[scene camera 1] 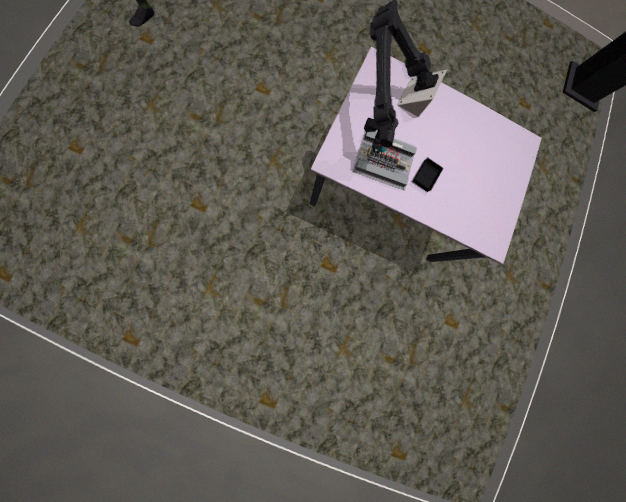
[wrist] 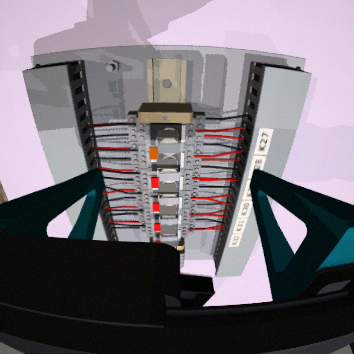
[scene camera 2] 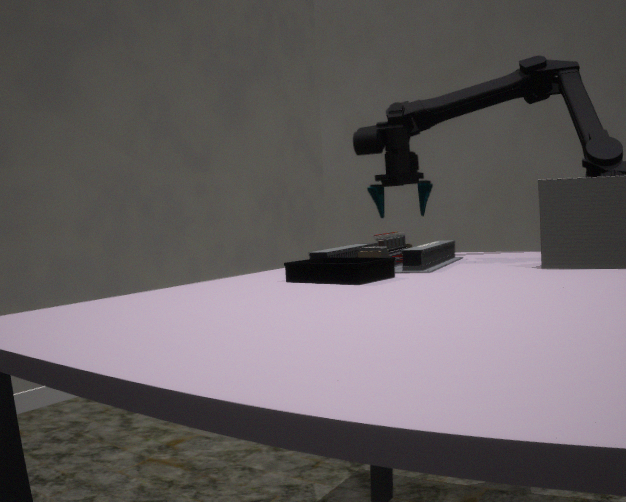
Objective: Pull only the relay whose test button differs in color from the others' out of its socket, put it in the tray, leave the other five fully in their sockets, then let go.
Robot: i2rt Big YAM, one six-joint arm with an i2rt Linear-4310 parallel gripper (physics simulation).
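Frame: origin at the arm's base, x ahead, y down, z left, level; centimetres.
Where they show: gripper, between the fingertips: (scene camera 1: 377, 144) (wrist: 176, 176) (scene camera 2: 402, 217); arm's base, origin of its link: (scene camera 1: 426, 84) (scene camera 2: 612, 212).
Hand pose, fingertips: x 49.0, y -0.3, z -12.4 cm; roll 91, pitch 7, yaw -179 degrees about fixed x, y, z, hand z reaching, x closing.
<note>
Things, the pixels of their centre, and the offset from my fingertips. Level surfaces: height alone.
- orange test button, middle of its body: (wrist: 153, 152) dx +1.7, dy +3.4, dz +0.4 cm
- black tray, middle of its body: (scene camera 2: 339, 270) (wrist: 166, 292) (scene camera 1: 427, 174) dx -2.7, dy +8.6, dz +34.9 cm
- tan end bracket, middle of its body: (wrist: 165, 111) dx +1.1, dy +7.8, dz -1.5 cm
- pink table, height of its surface: dy +10.3 cm
The row of relays (wrist: 168, 207) (scene camera 2: 390, 240) sits in sockets on the rail between two wire ducts. In the wrist view, one orange test button (wrist: 153, 153) shows near the end bracket; several red buttons (wrist: 155, 183) follow below it. The lowest is partly hidden by the gripper body. My gripper (wrist: 176, 176) (scene camera 2: 402, 215) (scene camera 1: 384, 148) is open and empty, pointing down above the row, with its fingertips clear of the relays. The black tray (scene camera 1: 416, 181) (scene camera 2: 323, 272) stands beside the panel. A dark corner, probably the tray (wrist: 198, 284), shows behind the gripper body. The tray's inside looks empty.
Two grey wire ducts (wrist: 57, 125) (wrist: 277, 110) flank the row, with red and black wires running to the sockets. A tan end bracket (wrist: 165, 113) stands at the row's upper end. The arm's grey base block (scene camera 2: 580, 224) stands on the pink table (scene camera 1: 485, 172) (scene camera 2: 313, 355).
</note>
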